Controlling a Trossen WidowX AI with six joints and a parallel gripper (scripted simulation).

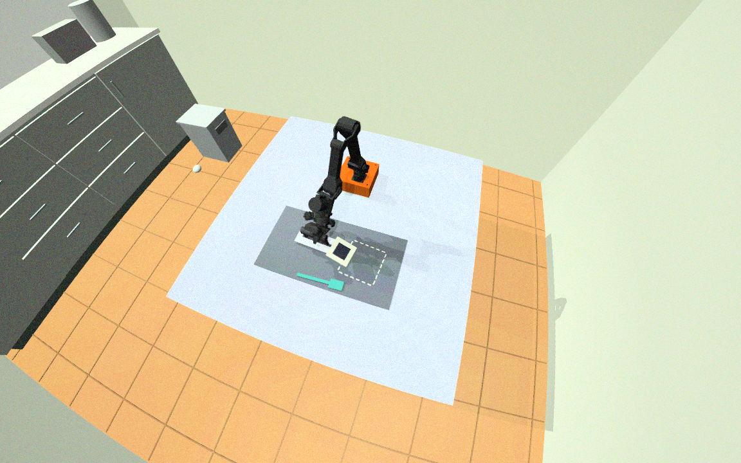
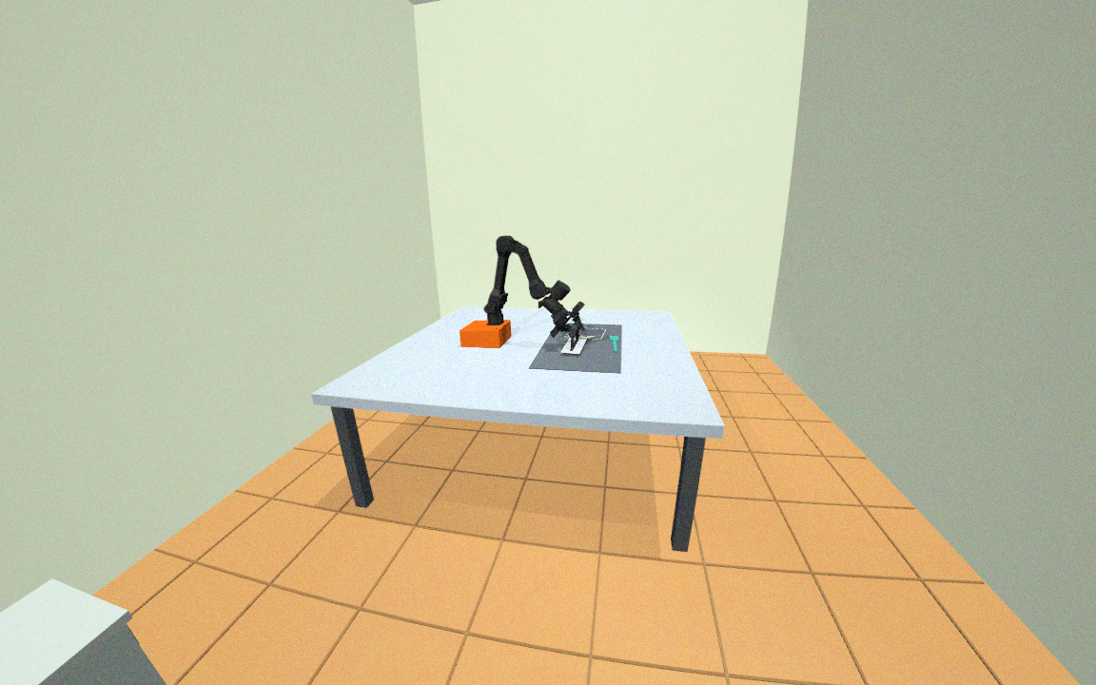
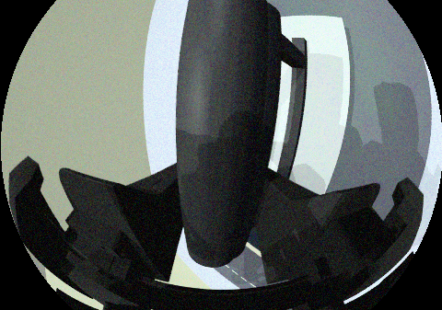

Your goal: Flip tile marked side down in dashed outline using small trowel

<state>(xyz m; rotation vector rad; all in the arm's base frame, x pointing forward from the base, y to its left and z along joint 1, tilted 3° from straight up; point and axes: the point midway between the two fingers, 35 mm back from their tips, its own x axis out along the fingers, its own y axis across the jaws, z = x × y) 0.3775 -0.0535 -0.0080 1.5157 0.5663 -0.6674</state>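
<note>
My gripper tip is 11 cm to the right of the square tile, 5 cm above it and 2 cm past it. Round my gripper tip: teal trowel 14 cm ahead, 9 cm to the left, 6 cm below; grey mat 8 cm below, 6 cm to the left.
</note>
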